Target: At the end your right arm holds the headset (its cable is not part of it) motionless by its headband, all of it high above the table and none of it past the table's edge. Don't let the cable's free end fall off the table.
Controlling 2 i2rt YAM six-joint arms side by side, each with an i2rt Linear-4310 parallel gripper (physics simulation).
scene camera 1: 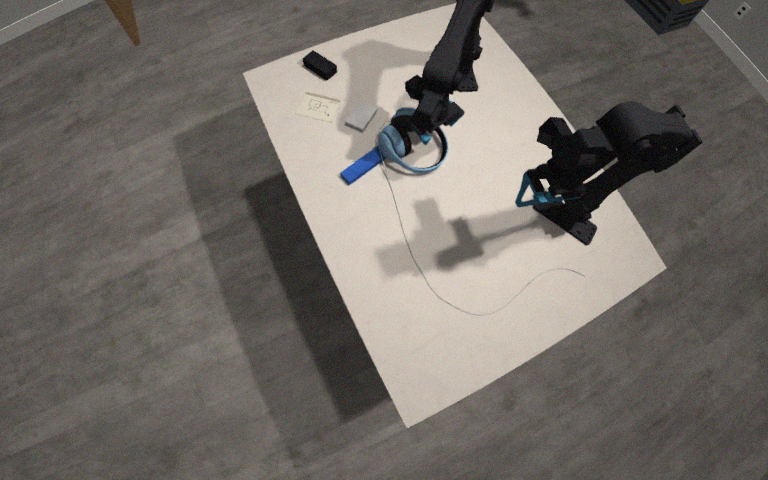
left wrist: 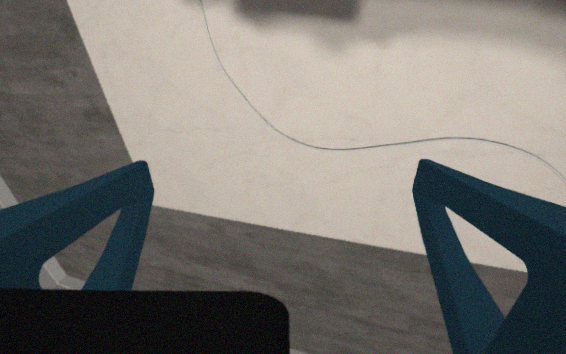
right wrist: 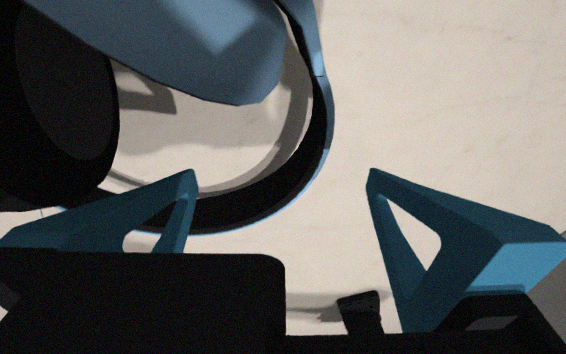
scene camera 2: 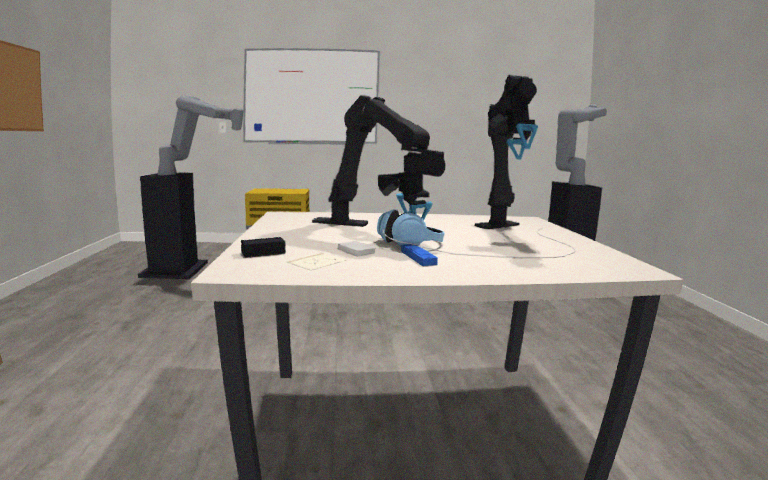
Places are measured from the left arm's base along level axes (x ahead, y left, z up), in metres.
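Pixels of known places: left gripper, fingertip midpoint: (scene camera 1: 531, 202) (left wrist: 283, 175) (scene camera 2: 523, 154); right gripper, fingertip midpoint: (scene camera 1: 437, 134) (right wrist: 282, 178); left arm's base, origin of the base link: (scene camera 1: 564, 218) (right wrist: 360, 313) (scene camera 2: 497, 225); right arm's base, origin of the base link: (scene camera 1: 461, 69) (scene camera 2: 340, 222).
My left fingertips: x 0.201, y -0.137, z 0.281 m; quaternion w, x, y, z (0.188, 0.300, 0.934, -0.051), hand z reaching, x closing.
Ahead of a thing's pixels: the offset from my left fingertips to its middle. "*": to the spot under its first point.
A light-blue headset {0.344 m right, 0.114 m back, 0.242 m down} (scene camera 1: 391, 144) (scene camera 2: 408, 229) (right wrist: 225, 50) with black ear pads rests on the table. Its headband {* 0.279 m right, 0.047 m back, 0.243 m down} (scene camera 1: 421, 170) (right wrist: 260, 197) curves out beyond the ear cups. My right gripper (scene camera 2: 416, 215) (right wrist: 282, 178) is open at the headset; in its wrist view one fingertip overlaps the band's inner edge and the other is outside the band. Its fingers are mostly hidden in scene camera 1. My left gripper (scene camera 1: 544, 198) (scene camera 2: 524, 148) (left wrist: 283, 175) is open and empty, high above the table. The thin cable {* 0.072 m left, 0.184 m ahead, 0.279 m down} (scene camera 1: 481, 314) (left wrist: 340, 149) lies curved on the table; its free end {* 0.264 m left, 0.079 m back, 0.280 m down} (scene camera 1: 583, 275) is on the tabletop.
A blue bar {0.426 m right, 0.021 m ahead, 0.271 m down} (scene camera 1: 362, 165) (scene camera 2: 419, 254) lies beside the headset. A grey box {0.537 m right, 0.111 m back, 0.274 m down} (scene camera 1: 361, 117) (scene camera 2: 356, 247), a paper note {0.673 m right, 0.067 m back, 0.281 m down} (scene camera 1: 318, 107) (scene camera 2: 317, 260) and a black case {0.773 m right, 0.195 m back, 0.264 m down} (scene camera 1: 319, 65) (scene camera 2: 262, 247) lie on the table (scene camera 1: 481, 367) (scene camera 2: 436, 291).
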